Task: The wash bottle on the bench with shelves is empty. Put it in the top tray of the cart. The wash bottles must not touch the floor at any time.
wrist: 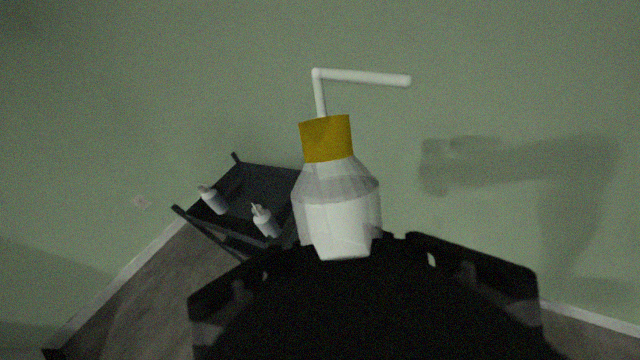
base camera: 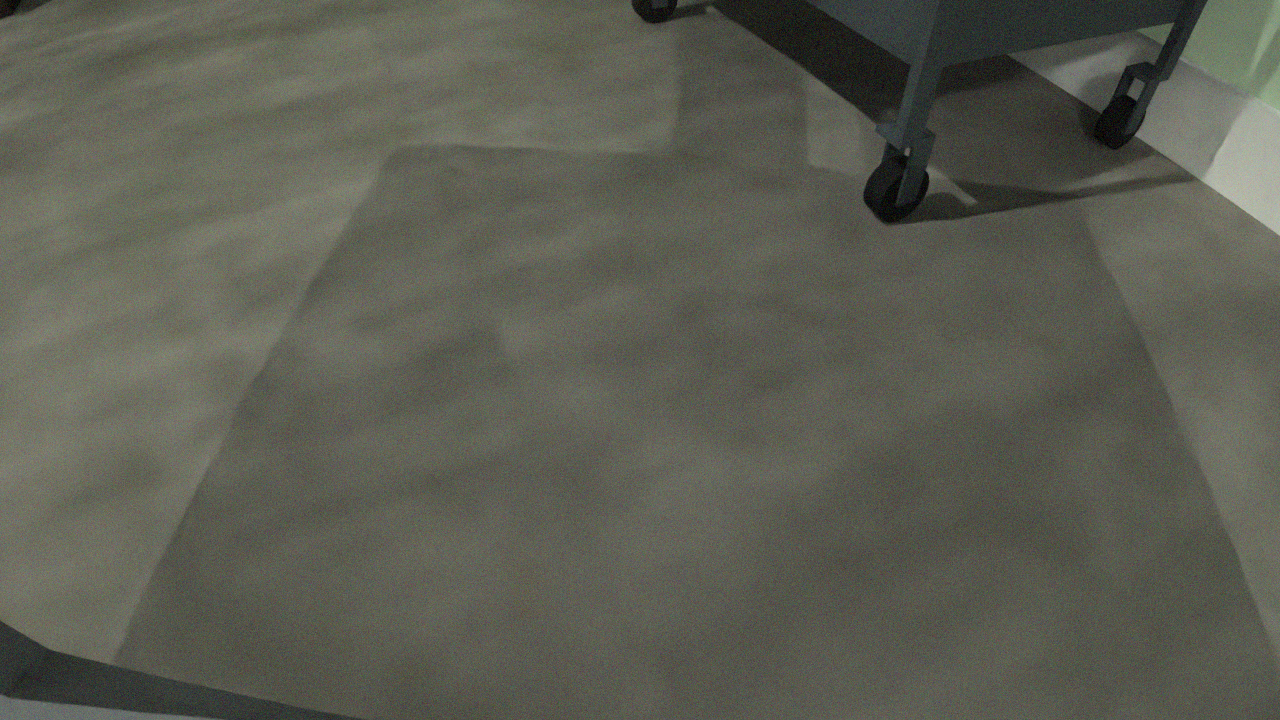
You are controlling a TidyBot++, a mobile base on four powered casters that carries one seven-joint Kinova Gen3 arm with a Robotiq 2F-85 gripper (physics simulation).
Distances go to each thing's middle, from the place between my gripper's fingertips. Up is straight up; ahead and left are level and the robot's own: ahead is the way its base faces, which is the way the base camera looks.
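There's the white wash bottle (wrist: 336, 202), and my gripper is 2 cm past it, 1 cm to the right of it and 5 cm below it.
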